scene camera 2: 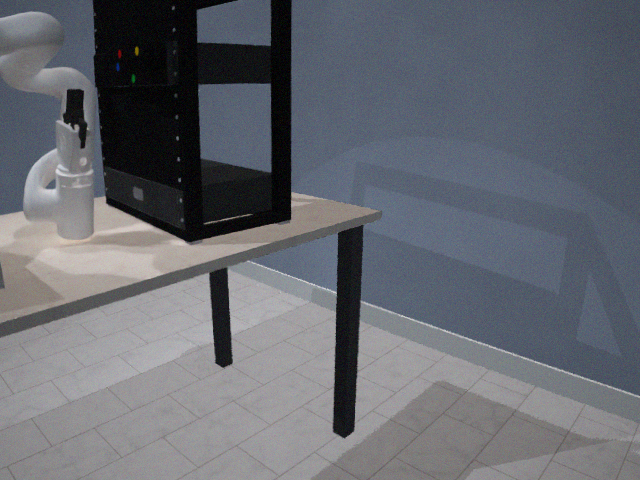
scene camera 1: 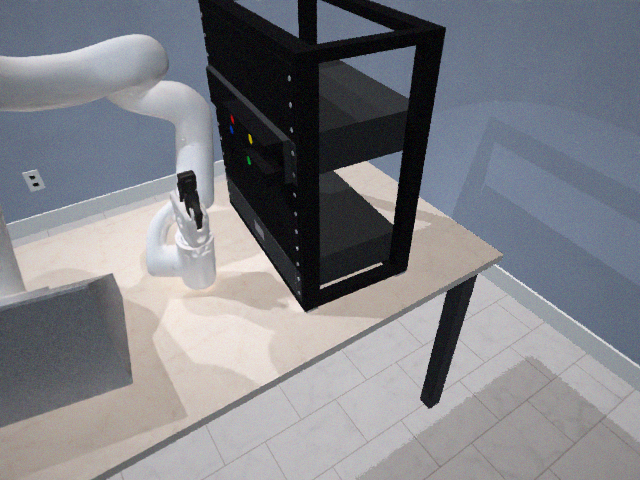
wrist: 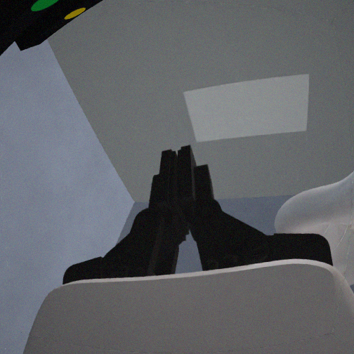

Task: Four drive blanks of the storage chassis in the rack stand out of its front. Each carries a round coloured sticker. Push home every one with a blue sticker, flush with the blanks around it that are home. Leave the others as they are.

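Note:
The black rack (scene camera 1: pixel 427 103) (scene camera 2: pixel 281 113) holds the dark storage chassis (scene camera 1: pixel 290 162) (scene camera 2: pixel 172 62). On its front are a blue sticker (scene camera 1: pixel 231 129) (scene camera 2: pixel 117 67), a red sticker (scene camera 1: pixel 232 119) (scene camera 2: pixel 119 53) just above it, a yellow sticker (scene camera 1: pixel 250 138) (scene camera 2: pixel 136 50) (wrist: pixel 75 13) and a green sticker (scene camera 1: pixel 248 160) (scene camera 2: pixel 133 78) (wrist: pixel 45 4) lower down. The blanks are too dark to tell how far each stands out. My gripper (scene camera 1: pixel 186 175) (scene camera 2: pixel 75 93) (wrist: pixel 182 166) is shut and empty, pointing up, apart from the rack in front of the chassis. Blue and red do not show in the wrist view.
A grey box-like object (scene camera 1: pixel 62 351) stands on the table (scene camera 1: pixel 232 330) (scene camera 2: pixel 129 263) at the left. A lower chassis with a grey front (scene camera 1: pixel 242 222) (scene camera 2: pixel 160 201) sits at the bottom of the rack. The white arm (scene camera 1: pixel 193 118) (scene camera 2: pixel 31 33) bends down beside the rack's front.

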